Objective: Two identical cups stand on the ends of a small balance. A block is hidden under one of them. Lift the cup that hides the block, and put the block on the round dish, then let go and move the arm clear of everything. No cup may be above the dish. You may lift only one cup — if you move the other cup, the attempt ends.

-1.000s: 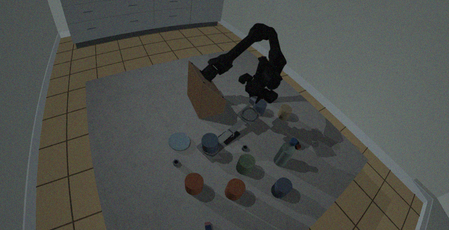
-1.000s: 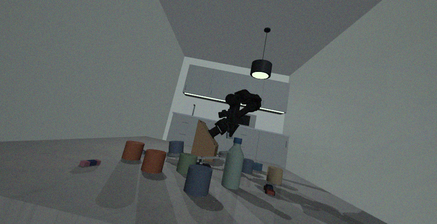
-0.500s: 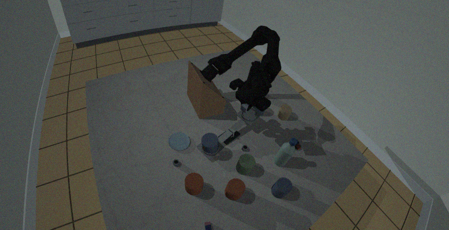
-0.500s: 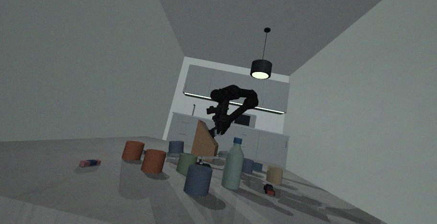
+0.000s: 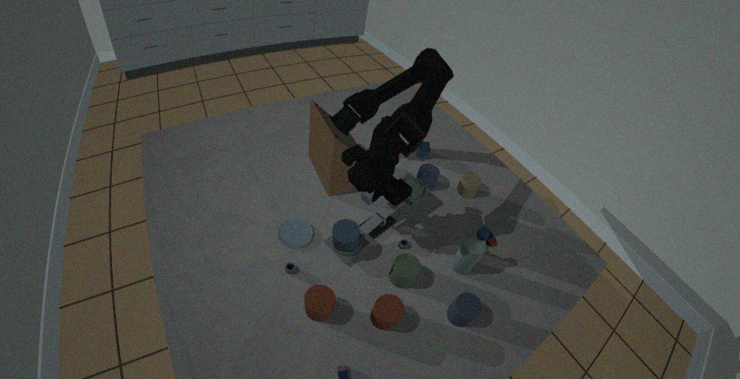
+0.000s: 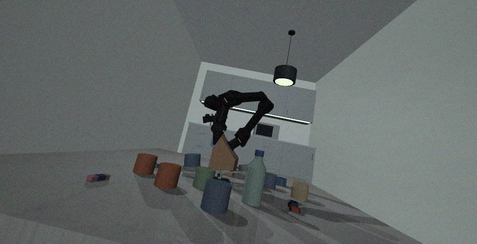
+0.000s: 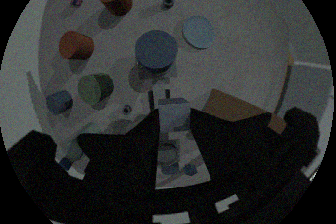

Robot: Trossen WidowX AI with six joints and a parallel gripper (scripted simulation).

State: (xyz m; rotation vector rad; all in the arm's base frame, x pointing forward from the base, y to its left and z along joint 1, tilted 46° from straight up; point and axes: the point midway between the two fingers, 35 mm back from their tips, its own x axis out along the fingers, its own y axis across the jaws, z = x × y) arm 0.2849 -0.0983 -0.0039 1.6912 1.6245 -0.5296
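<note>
My gripper tip is 170 mm to the left of the round dish, 150 mm above it and 80 mm past it. From my gripper tip the other things lie so: grey-blue block (10 mm above); small balance (130 mm below, 60 mm to the left); green cylinder (160 mm ahead, 110 mm below, 20 mm to the left).
</note>
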